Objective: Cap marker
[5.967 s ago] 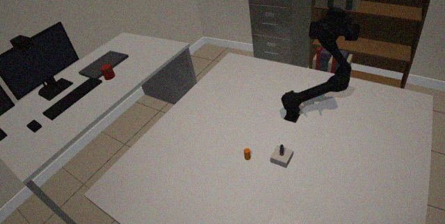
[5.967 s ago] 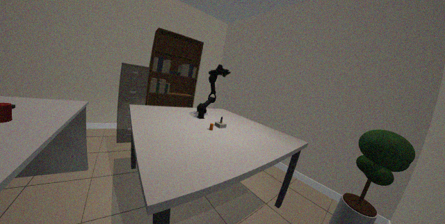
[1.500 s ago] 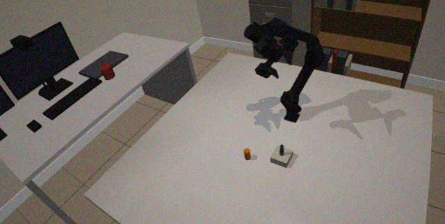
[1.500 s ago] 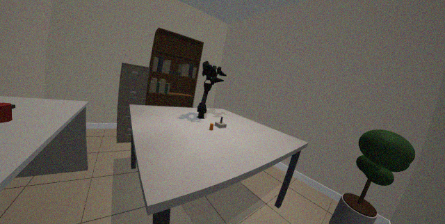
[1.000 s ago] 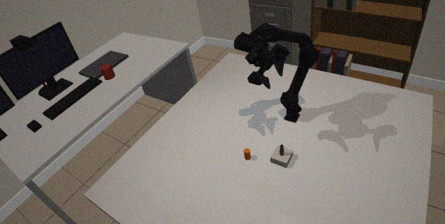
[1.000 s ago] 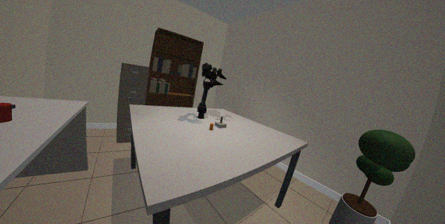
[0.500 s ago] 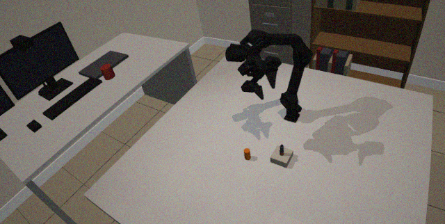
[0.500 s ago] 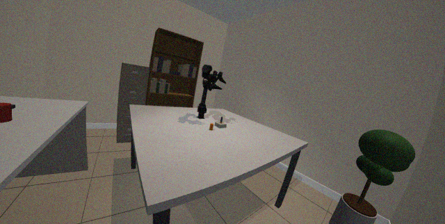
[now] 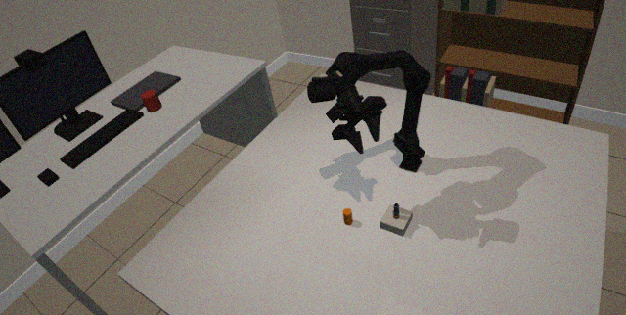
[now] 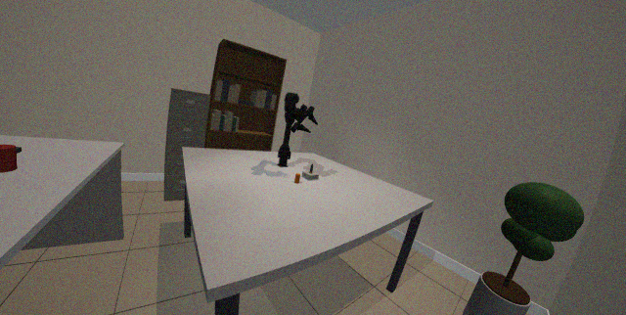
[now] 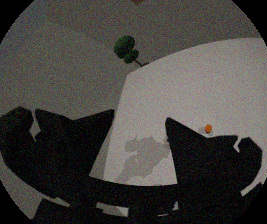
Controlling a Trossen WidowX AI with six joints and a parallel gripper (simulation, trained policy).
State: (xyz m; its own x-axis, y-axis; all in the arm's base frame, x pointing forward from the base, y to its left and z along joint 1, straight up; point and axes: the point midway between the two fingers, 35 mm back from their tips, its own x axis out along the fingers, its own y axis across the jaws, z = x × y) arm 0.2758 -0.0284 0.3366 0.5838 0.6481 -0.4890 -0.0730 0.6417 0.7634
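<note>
Now: the orange cap 290 mm below my gripper tip, 80 mm to the right of it and 30 mm ahead of it. Also, from my gripper tip: dark marker: 250 mm below, 60 mm to the left, 30 mm behind; pale holder block: 300 mm below, 60 mm to the left, 30 mm behind.
</note>
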